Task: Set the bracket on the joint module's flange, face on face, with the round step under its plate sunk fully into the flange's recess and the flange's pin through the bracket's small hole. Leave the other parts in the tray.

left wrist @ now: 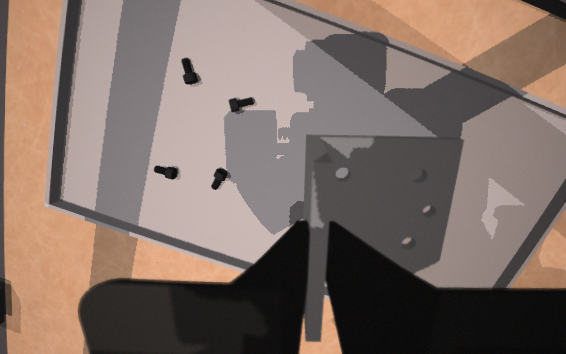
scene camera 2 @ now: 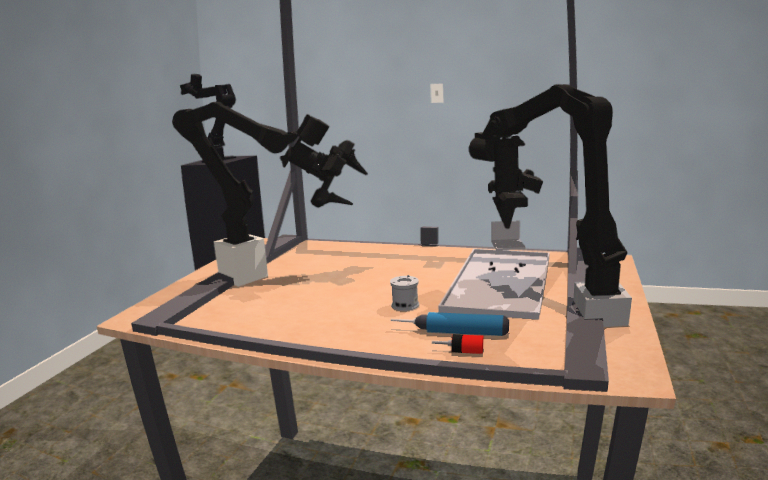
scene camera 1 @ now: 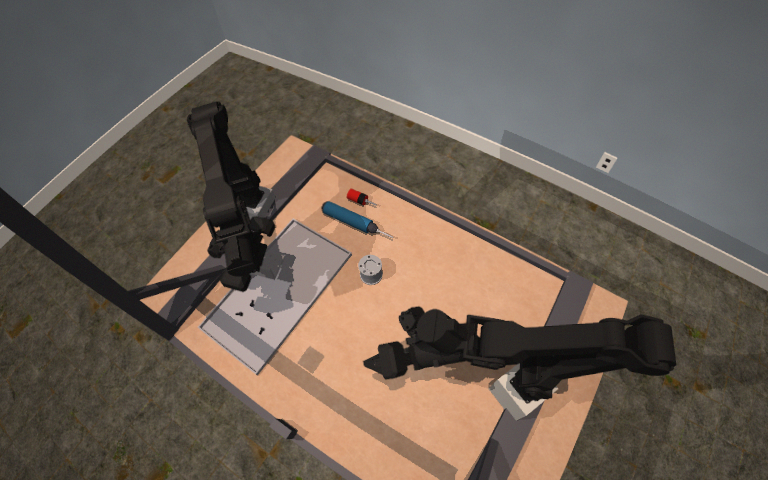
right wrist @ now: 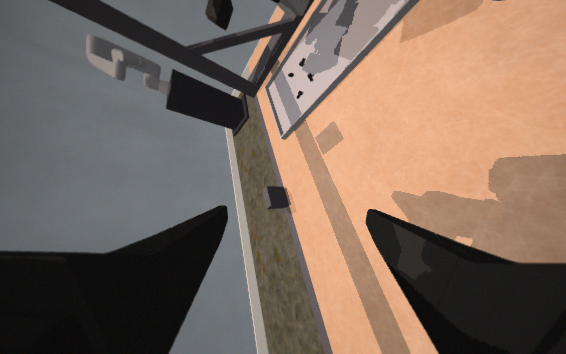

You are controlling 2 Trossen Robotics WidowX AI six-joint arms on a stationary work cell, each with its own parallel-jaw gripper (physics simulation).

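Frame: origin at the left arm's base, x ahead, y left, z up, level; metres.
Seen in the pictures: left gripper, between the fingertips: (left wrist: 314, 231) (scene camera 2: 506, 227) (scene camera 1: 258, 269); right gripper, between the fingertips: (scene camera 2: 359, 189) (scene camera 1: 377, 360) (right wrist: 297, 214); left arm's base, origin of its link: (scene camera 2: 602, 289) (scene camera 1: 250, 197); right arm's base, origin of its link: (scene camera 2: 238, 240) (scene camera 1: 528, 384).
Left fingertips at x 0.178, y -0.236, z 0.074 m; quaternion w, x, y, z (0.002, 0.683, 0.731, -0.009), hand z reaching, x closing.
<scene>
Pixels of each thing's middle, then the offset from my left fingertips to it.
- grey bracket, middle of its body: (left wrist: 387, 226) (scene camera 2: 508, 236) (scene camera 1: 265, 261) 0.001 m ahead, 0.032 m left, 0.012 m down
- tray, middle of its body: (left wrist: 308, 168) (scene camera 2: 501, 278) (scene camera 1: 275, 290) (right wrist: 326, 42) 0.012 m ahead, 0.003 m left, 0.129 m down
- grey round joint module, middle of its body: (scene camera 2: 404, 292) (scene camera 1: 370, 269) 0.245 m ahead, 0.137 m left, 0.105 m down
- blue screwdriver, middle of its body: (scene camera 2: 449, 323) (scene camera 1: 357, 221) 0.150 m ahead, 0.280 m left, 0.117 m down
- short red screwdriver, middle of its body: (scene camera 2: 457, 343) (scene camera 1: 362, 199) 0.137 m ahead, 0.364 m left, 0.120 m down
My left gripper (scene camera 2: 506, 225) (left wrist: 314, 231) is shut on the upright plate of the grey bracket (scene camera 2: 505, 233) (left wrist: 380, 200). It holds the bracket above the tray (scene camera 1: 283, 322) (scene camera 2: 464, 288) (left wrist: 170, 215). The bracket's other plate, with its holes, spreads to one side of the fingers in the left wrist view. Its round step is not visible. The grey round joint module (scene camera 1: 370, 270) (scene camera 2: 404, 293) stands upright on the table beside the tray, flange up, with the recess and a small pin on top. My right gripper (scene camera 2: 359, 189) (right wrist: 297, 214) is open and empty, high above the table.
Several black screws (scene camera 1: 269, 315) (scene camera 2: 516, 270) (left wrist: 189, 72) (right wrist: 310, 77) lie in the tray. A blue screwdriver (scene camera 1: 346, 216) (scene camera 2: 467, 323) and a short red screwdriver (scene camera 1: 357, 196) (scene camera 2: 471, 344) lie on the table near the joint module.
</scene>
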